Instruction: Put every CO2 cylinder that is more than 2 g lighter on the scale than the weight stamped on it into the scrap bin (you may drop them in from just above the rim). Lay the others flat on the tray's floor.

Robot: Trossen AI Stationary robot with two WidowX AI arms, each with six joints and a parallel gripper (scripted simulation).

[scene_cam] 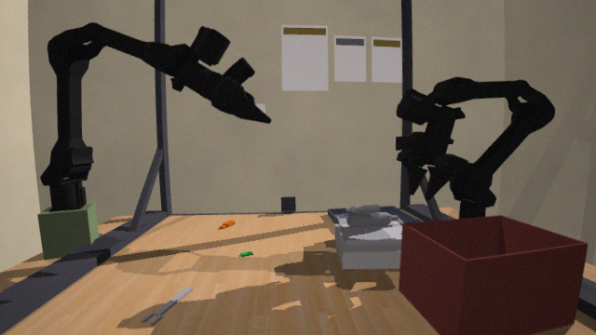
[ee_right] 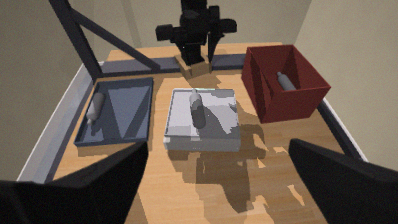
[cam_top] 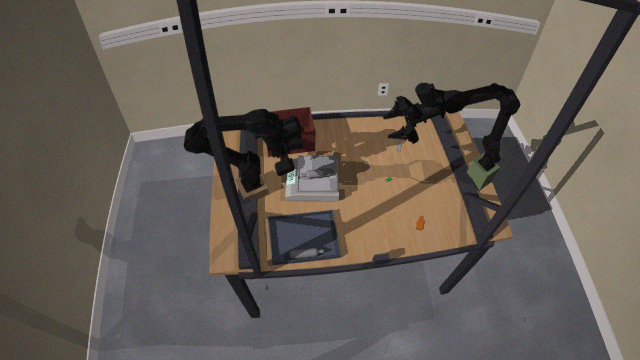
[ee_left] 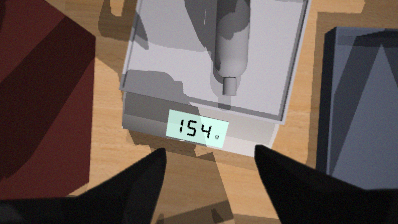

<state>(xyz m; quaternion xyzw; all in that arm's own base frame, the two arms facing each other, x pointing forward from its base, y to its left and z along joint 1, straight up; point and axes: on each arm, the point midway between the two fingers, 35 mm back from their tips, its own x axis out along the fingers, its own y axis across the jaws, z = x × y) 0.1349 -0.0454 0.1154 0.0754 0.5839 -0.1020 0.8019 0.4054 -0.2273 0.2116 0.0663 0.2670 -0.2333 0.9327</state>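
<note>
Now: the red scrap bin 240 mm ahead of my left hand, 130 mm below it and 10 mm to the right of it. The rest, counted from my left hand: orange piece 500 mm to the right, 210 mm behind, 150 mm below; then tray 240 mm behind, 150 mm below, 50 mm to the right; then green piece 400 mm to the right, 160 mm below.
</note>
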